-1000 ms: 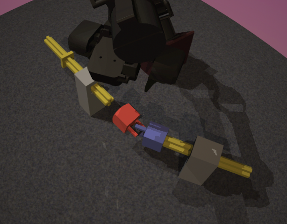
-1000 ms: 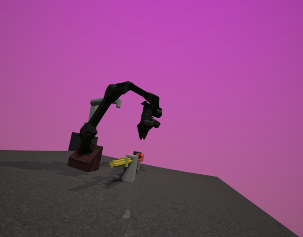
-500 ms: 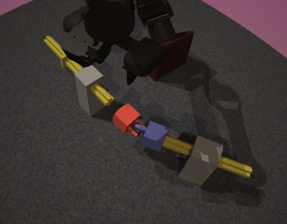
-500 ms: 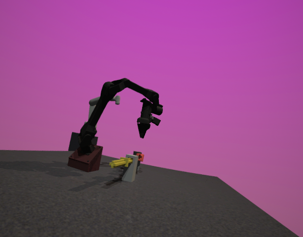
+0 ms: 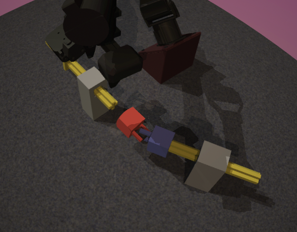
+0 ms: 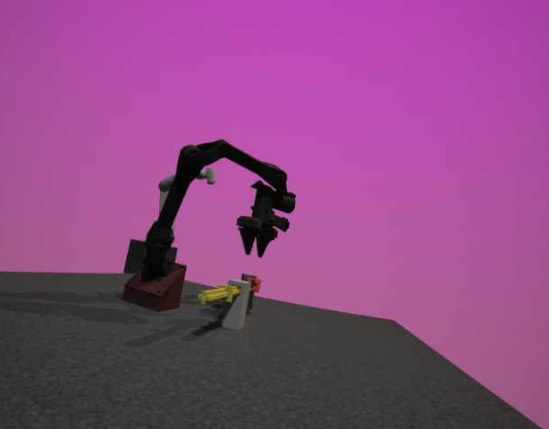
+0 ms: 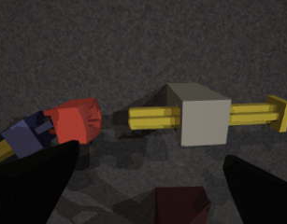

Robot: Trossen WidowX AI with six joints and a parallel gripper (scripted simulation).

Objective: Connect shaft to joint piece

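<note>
The red joint piece lies 10 mm behind my gripper tip, 90 mm to the left of it and 90 mm below it.
</note>
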